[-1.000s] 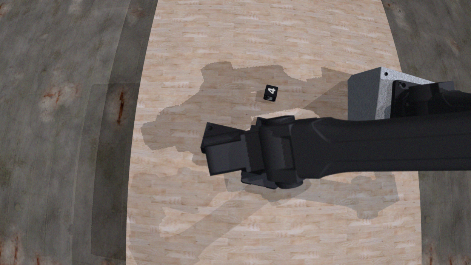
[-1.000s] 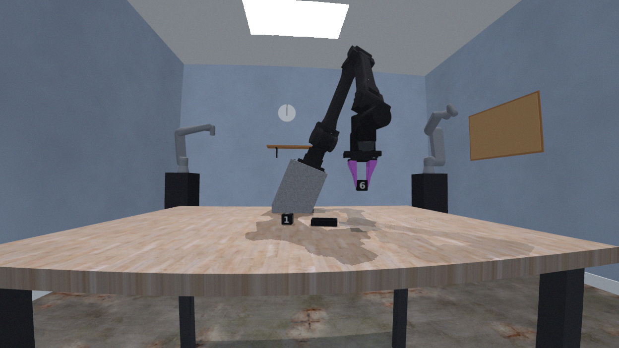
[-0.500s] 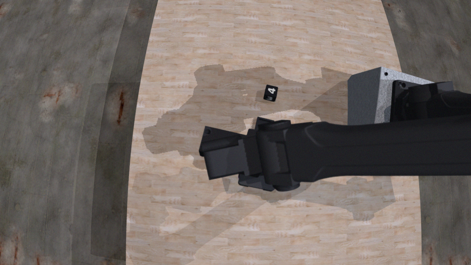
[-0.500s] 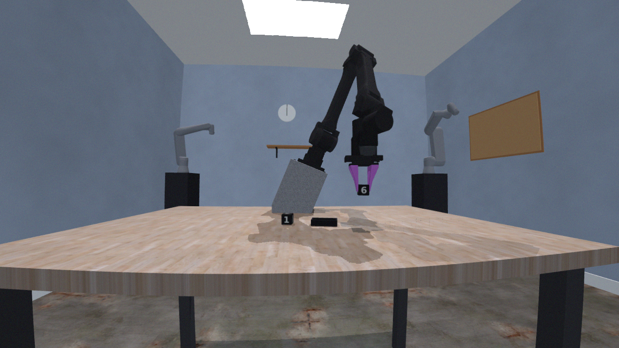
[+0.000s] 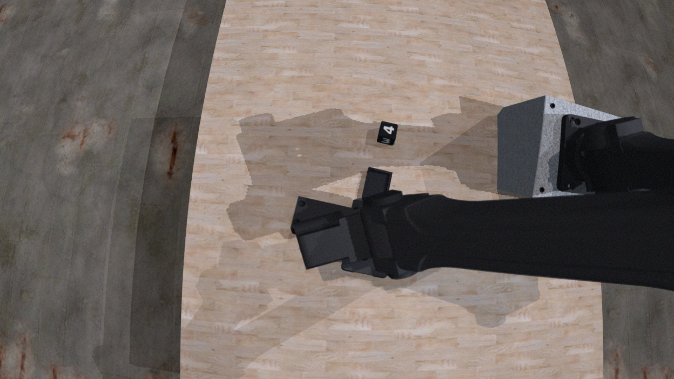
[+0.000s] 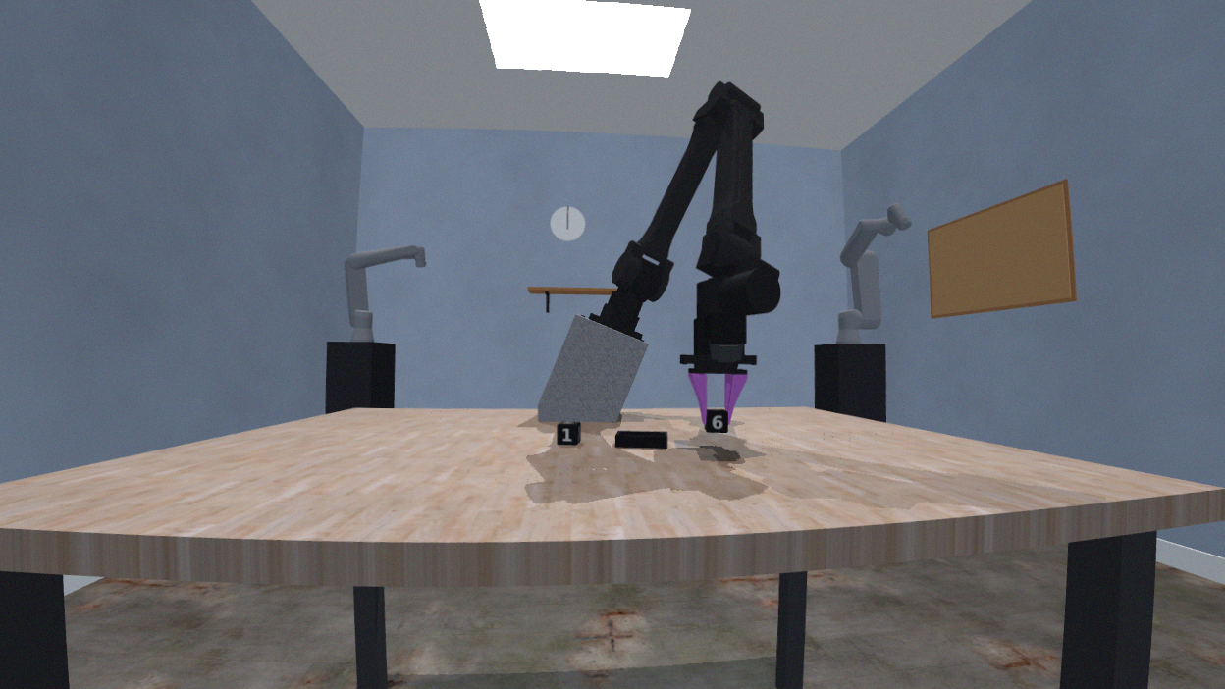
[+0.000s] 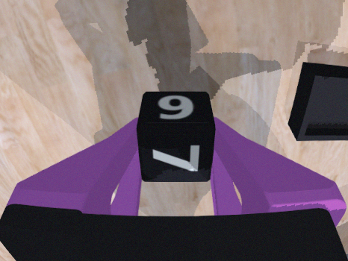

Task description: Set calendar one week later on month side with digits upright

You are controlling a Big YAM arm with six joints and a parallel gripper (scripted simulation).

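My gripper is now 11 cm to the left of the black tray, 3 cm above it and 1 cm past it. From my hand the other things lie so: black cube right at my hand.
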